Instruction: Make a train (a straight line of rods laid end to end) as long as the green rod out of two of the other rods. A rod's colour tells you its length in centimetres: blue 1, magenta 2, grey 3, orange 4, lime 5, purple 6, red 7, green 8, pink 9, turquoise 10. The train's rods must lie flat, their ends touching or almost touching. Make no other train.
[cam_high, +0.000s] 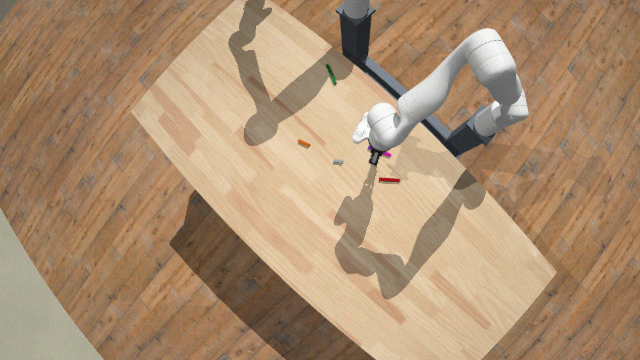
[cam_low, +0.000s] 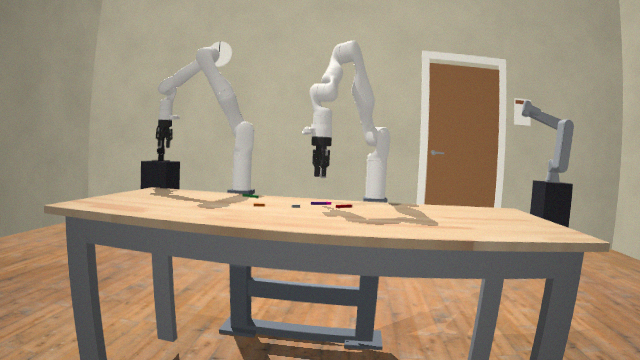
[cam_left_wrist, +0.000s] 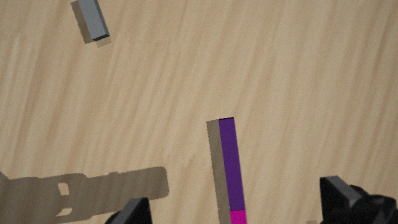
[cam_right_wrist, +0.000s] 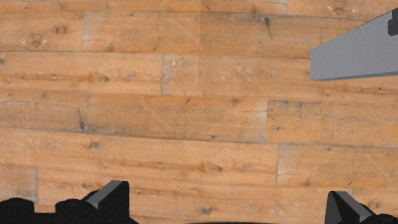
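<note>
My left gripper is now 110 mm above the purple rod. Round my left hand: magenta rod: 110 mm below, 40 mm to the left, 20 mm behind; red rod: 110 mm below, 100 mm to the left, 40 mm ahead; grey rod: 120 mm ahead, 110 mm below, 70 mm to the right.
</note>
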